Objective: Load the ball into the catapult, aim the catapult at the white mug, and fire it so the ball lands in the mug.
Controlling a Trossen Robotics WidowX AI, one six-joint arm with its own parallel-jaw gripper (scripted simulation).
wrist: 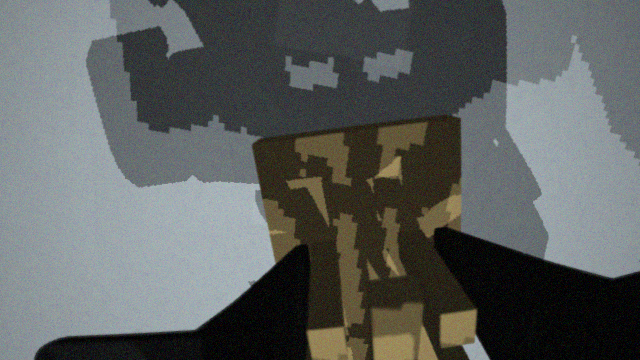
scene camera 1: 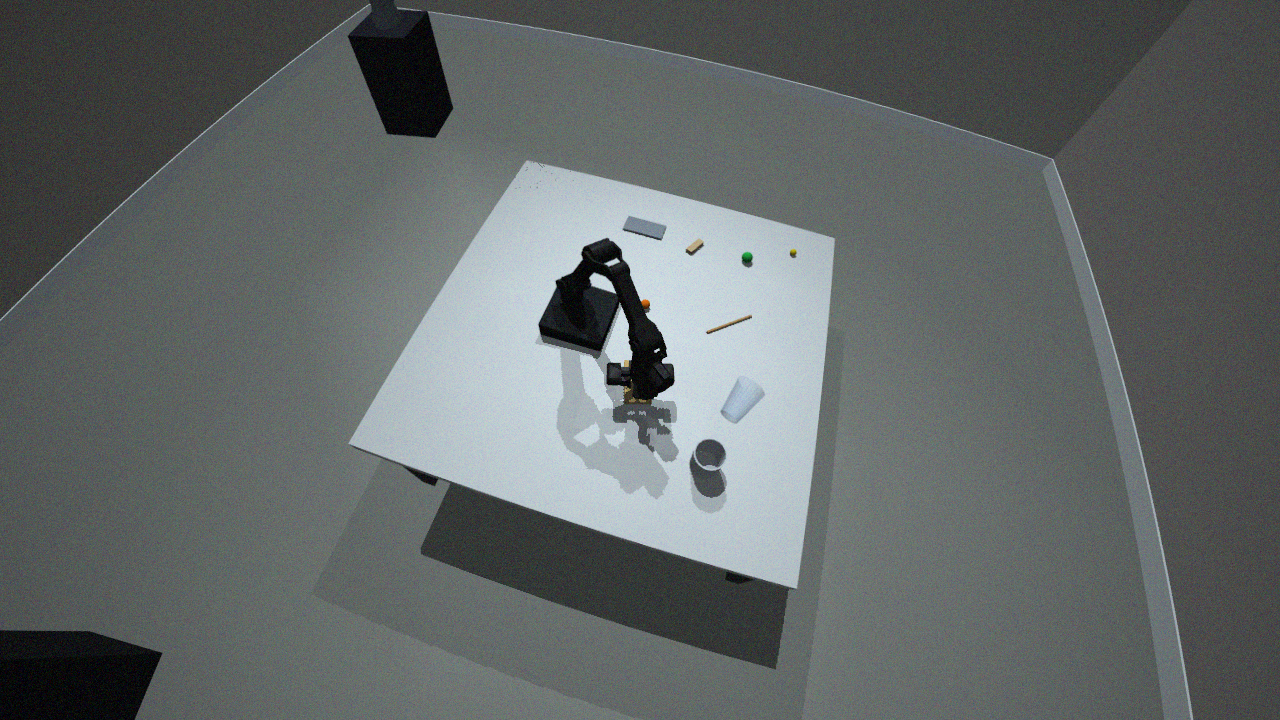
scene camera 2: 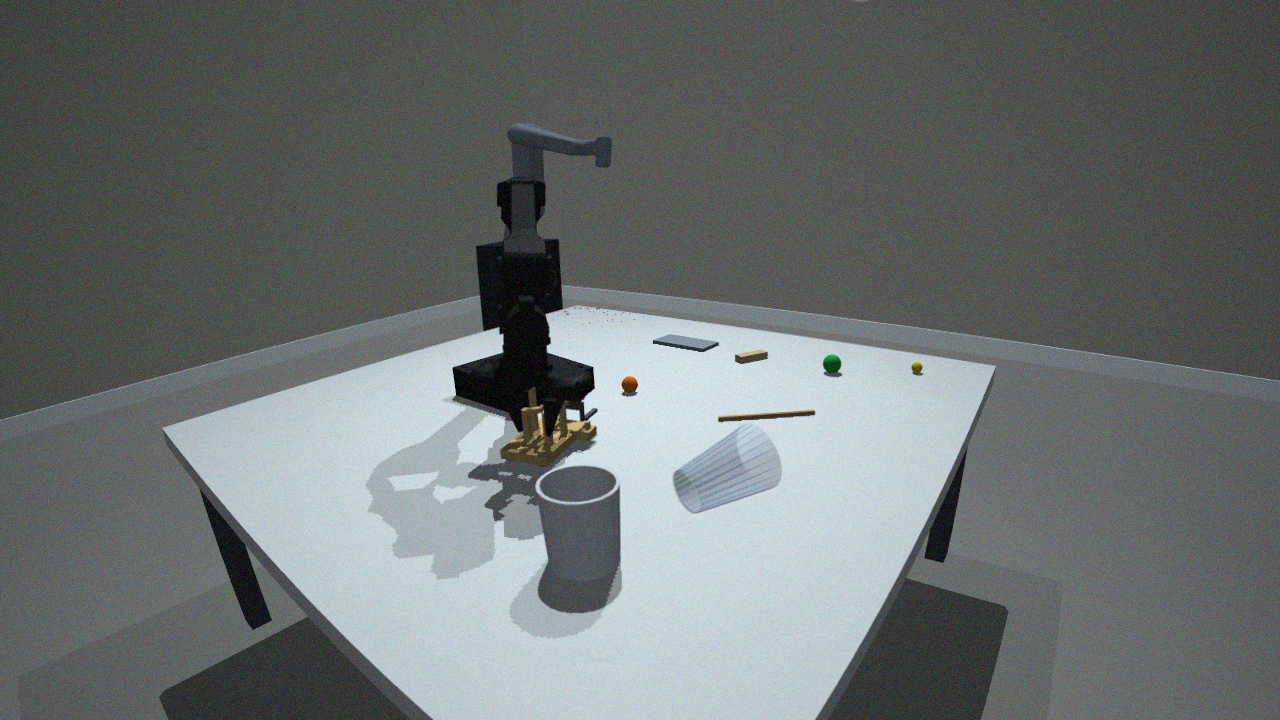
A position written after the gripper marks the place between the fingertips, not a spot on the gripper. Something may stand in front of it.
In view: the gripper [scene camera 2: 535, 433], a wooden catapult [scene camera 2: 532, 446] and a white mug [scene camera 2: 579, 505].
The wooden catapult shows as well in the wrist view [wrist: 366, 199]. The gripper is seen too in the wrist view [wrist: 371, 248] and in scene camera 1 [scene camera 1: 638, 387]. The wrist view misses the white mug: it is out of frame.
